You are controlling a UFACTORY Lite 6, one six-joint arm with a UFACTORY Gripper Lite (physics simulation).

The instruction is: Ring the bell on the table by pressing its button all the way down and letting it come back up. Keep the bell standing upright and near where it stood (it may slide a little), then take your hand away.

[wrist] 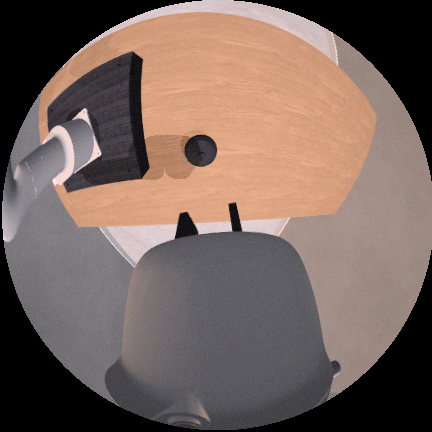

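Where they show: hand, tool point: [211, 231]; arm's base, link origin: [77, 141].
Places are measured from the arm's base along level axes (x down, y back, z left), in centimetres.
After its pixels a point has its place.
Observation:
The bell [201, 150] {y -28.9, x 2.1, z -13.6 cm} is a small dark round thing standing on the wooden table, seen from above near the middle of the wrist view. It looks upright. A faint small mark shows near its centre; its button cannot be made out clearly. My gripper [208, 208] {y -28.9, x -23.0, z -11.1 cm} shows as two black fingers below the bell in the view, in front of the table's near edge. The fingers are drawn in and hold nothing, with a gap left between them. They are apart from the bell. Their height above the table is hard to tell.
The wooden table [260, 100] {y -45.4, x 6.7, z -2.7 cm} has its near edge behind the fingers. A dark mounting board [117, 95] {y -14.8, x 0.1, z 4.1 cm} lies at the left, with the arm's light grey base [82, 140] {y -6.1, x -4.2, z -1.4 cm} on it. A shadow falls between the board and the bell. The grey gripper body [225, 310] fills the lower view.

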